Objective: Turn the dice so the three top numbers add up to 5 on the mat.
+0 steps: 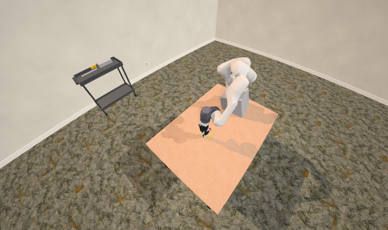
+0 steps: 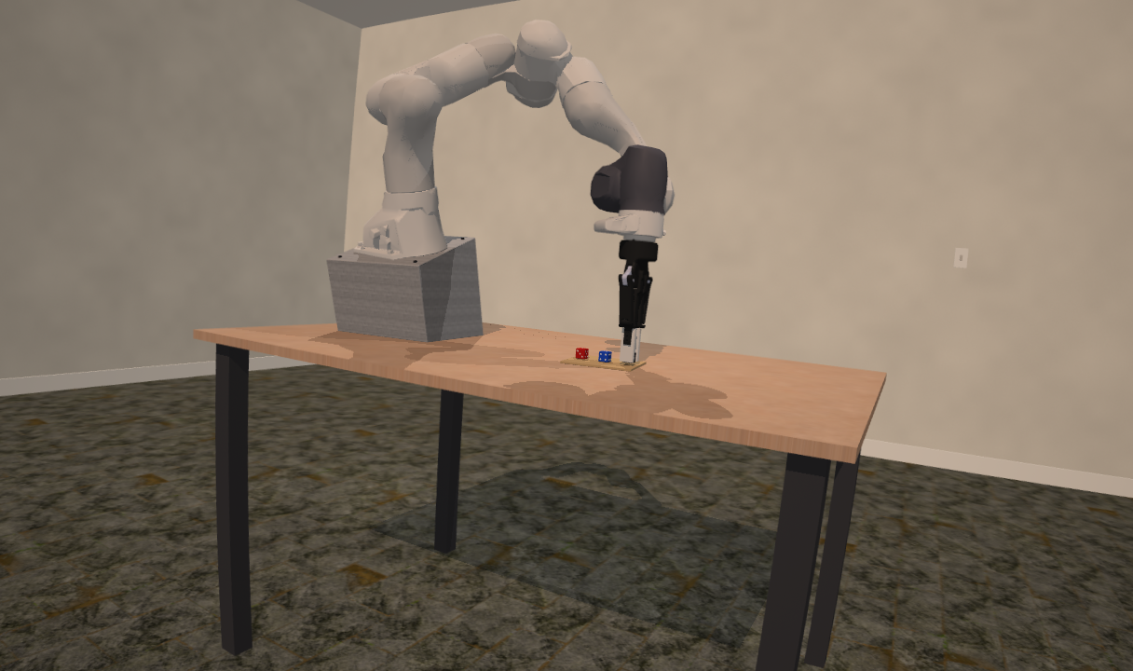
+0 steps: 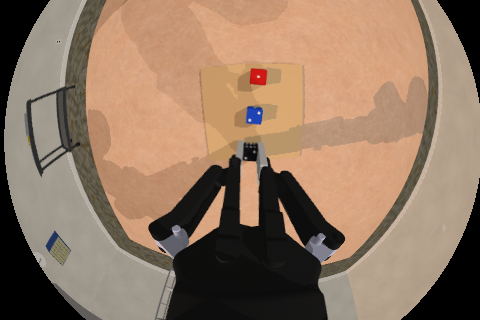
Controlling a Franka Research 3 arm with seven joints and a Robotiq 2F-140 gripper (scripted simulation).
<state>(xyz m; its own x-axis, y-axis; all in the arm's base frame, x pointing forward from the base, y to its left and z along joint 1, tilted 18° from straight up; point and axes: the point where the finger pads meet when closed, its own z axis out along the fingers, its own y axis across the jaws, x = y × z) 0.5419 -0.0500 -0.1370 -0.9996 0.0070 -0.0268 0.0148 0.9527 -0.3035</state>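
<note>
The black die lies 3 cm below my hand. Also, from my hand: blue die (5 cm behind, 3 cm below); tan mat (5 cm behind, 4 cm below); red die (10 cm behind, 3 cm below).
</note>
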